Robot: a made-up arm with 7 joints. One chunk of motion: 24 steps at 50 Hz.
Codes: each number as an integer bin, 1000 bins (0 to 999) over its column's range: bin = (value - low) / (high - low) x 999, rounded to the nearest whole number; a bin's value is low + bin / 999 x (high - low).
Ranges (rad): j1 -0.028..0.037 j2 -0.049..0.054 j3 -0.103..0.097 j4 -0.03..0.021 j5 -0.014..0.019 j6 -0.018..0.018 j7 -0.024..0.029
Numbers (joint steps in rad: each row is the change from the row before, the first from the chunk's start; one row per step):
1: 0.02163 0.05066 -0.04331 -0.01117 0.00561 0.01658 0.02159
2: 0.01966 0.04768 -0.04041 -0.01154 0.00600 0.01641 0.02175
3: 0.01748 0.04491 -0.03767 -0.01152 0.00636 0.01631 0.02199
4: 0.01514 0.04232 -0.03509 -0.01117 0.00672 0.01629 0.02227
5: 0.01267 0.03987 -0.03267 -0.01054 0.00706 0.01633 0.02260
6: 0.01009 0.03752 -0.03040 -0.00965 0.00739 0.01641 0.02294
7: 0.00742 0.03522 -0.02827 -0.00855 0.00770 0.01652 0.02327
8: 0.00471 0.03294 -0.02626 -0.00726 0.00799 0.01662 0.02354
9: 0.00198 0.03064 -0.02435 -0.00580 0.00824 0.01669 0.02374
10: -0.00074 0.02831 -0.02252 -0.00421 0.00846 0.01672 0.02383
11: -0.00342 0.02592 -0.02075 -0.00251 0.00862 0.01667 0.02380
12: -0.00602 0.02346 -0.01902 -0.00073 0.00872 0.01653 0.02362
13: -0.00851 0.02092 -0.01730 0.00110 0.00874 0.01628 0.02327
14: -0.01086 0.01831 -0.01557 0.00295 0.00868 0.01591 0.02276
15: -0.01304 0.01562 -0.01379 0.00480 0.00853 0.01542 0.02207
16: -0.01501 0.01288 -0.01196 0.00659 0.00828 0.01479 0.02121
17: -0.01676 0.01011 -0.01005 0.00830 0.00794 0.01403 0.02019
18: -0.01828 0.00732 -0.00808 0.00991 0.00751 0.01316 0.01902
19: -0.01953 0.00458 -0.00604 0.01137 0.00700 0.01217 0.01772
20: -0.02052 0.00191 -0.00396 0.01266 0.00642 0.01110 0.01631
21: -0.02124 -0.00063 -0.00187 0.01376 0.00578 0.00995 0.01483
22: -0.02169 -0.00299 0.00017 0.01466 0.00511 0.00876 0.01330
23: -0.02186 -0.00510 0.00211 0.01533 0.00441 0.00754 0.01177
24: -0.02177 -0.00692 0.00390 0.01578 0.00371 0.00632 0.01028
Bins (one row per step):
1: 763 967 298 369 594 960 859
2: 732 938 313 362 605 955 862
3: 699 911 326 362 616 952 867
4: 663 886 339 369 627 952 872
5: 625 862 351 381 638 953 878
6: 585 839 363 399 648 955 885
7: 544 817 373 420 657 958 891
8: 503 795 383 445 666 961 896
9: 461 772 393 474 673 963 900
10: 419 750 402 505 680 963 902
11: 378 727 411 538 685 962 901
12: 338 703 419 573 688 958 898
13: 300 678 428 609 688 951 891
14: 263 653 437 645 687 941 881
15: 230 627 446 682 682 927 868
16: 200 600 455 717 674 910 852
17: 173 573 464 750 664 889 833
18: 149 546 474 782 651 865 811
19: 130 520 484 810 636 837 786
20: 115 494 495 836 618 808 760
21: 104 469 505 857 599 776 732
22: 97 446 515 875 579 743 703
23: 94 426 525 888 557 709 674
24: 96 408 534 897 536 675 646

